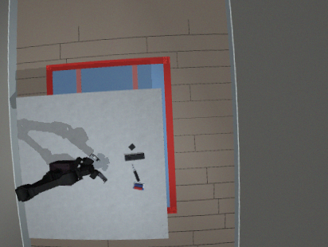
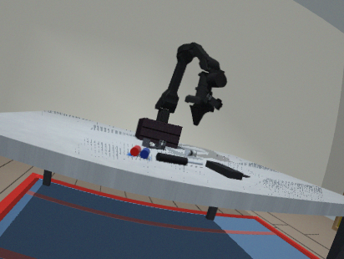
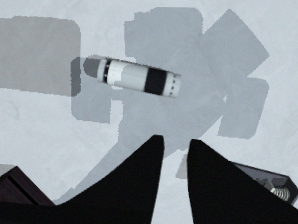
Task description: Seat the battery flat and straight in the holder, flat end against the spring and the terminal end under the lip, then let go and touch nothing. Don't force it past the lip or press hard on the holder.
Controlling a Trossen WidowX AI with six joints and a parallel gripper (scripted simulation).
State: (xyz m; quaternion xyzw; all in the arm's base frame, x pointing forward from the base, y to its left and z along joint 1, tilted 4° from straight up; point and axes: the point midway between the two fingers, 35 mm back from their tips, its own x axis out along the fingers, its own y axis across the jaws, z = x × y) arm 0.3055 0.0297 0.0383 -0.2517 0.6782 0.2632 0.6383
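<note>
Right now the battery is 11 cm below my gripper tip, 2 cm to the left of it and 2 cm behind it. From my gripper tip the other things lie so: black rod-shaped tool 28 cm ahead, 15 cm to the right, 11 cm below.
</note>
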